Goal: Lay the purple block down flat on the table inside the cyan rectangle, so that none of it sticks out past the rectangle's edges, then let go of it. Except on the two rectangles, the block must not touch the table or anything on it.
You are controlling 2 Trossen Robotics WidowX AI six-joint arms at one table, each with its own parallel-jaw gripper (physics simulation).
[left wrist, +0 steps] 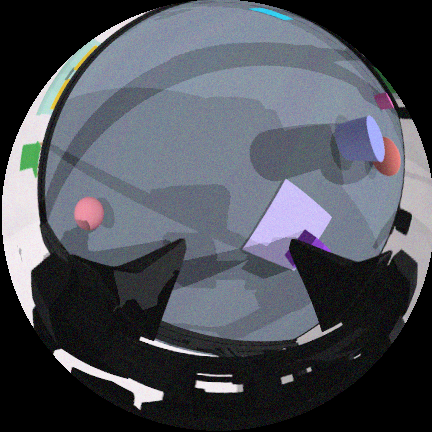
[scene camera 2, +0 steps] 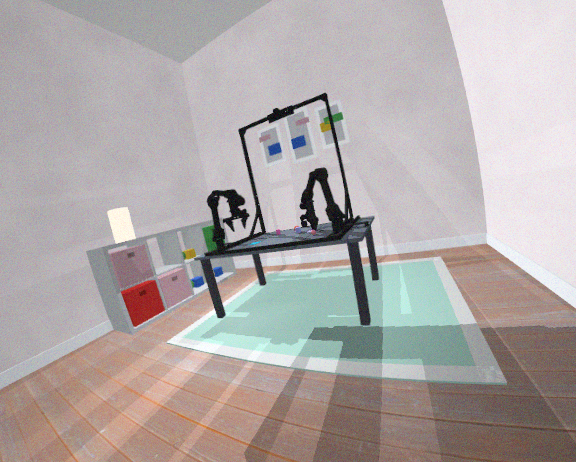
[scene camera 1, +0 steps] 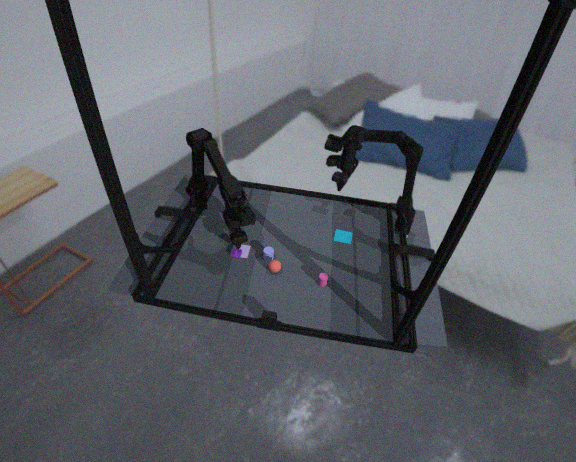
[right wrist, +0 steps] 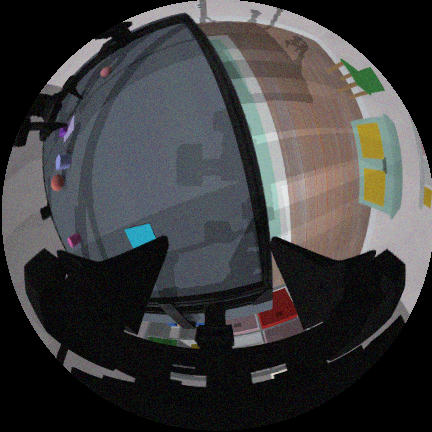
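Seen in the pictures: left gripper, fingertip midpoint: (left wrist: 239, 244) (right wrist: 73, 111); right gripper, fingertip midpoint: (scene camera 2: 239, 230) (scene camera 1: 342, 185) (right wrist: 220, 241); left arm's base, link origin: (scene camera 2: 339, 229) (scene camera 1: 198, 202); right arm's base, link origin: (scene camera 2: 221, 247) (scene camera 1: 402, 228) (right wrist: 214, 309).
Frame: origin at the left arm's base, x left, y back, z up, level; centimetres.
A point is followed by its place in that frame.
Note:
The purple block (scene camera 1: 236, 253) {y -8.2, x -36.2, z 0.0 cm} (left wrist: 306, 238) {y -10.3, x -34.5, z -0.8 cm} (right wrist: 63, 132) {y -10.4, x -35.5, z -0.8 cm} is at the lavender rectangle (scene camera 1: 245, 251) {y -12.3, x -34.6, z -1.8 cm} (left wrist: 295, 210) {y -12.6, x -33.4, z -1.8 cm} (right wrist: 70, 125) {y -11.8, x -32.4, z -1.8 cm}, over its near part in the left wrist view. One left finger hides part of the block there, so its full pose and contact are unclear. My left gripper (left wrist: 239, 244) {y -10.1, x -28.4, z -1.1 cm} (scene camera 2: 310, 225) {y -10.1, x -28.4, z -1.1 cm} is open and empty, low over the table, with the block by its right-hand finger in the left wrist view. The cyan rectangle (scene camera 1: 343, 236) {y -54.7, x -39.1, z -1.8 cm} (scene camera 2: 255, 243) {y -54.2, x -39.0, z -2.2 cm} (left wrist: 271, 13) (right wrist: 140, 235) {y -53.6, x -37.9, z -1.8 cm} is bare. My right gripper (right wrist: 220, 241) {y -61.0, x -21.4, z 11.5 cm} (scene camera 2: 237, 227) {y -61.0, x -21.4, z 11.5 cm} is open and empty, raised above the table.
A blue-lilac cylinder (scene camera 1: 268, 251) {y -19.9, x -41.0, z 2.2 cm} (left wrist: 355, 137) {y -19.6, x -38.4, z 0.7 cm} stands near the lavender rectangle, beside a red ball (scene camera 1: 275, 266) {y -19.8, x -49.2, z 2.3 cm} (left wrist: 391, 157). A magenta cylinder (scene camera 1: 323, 279) {y -34.4, x -60.4, z 2.0 cm} (right wrist: 74, 240) {y -36.1, x -57.9, z 0.9 cm} stands farther right in scene camera 1. A pink ball (left wrist: 89, 213) {y -13.6, x -15.4, z 0.6 cm} (right wrist: 105, 72) {y -15.0, x -14.3, z 0.1 cm} is left in the left wrist view. Black frame bars edge the table.

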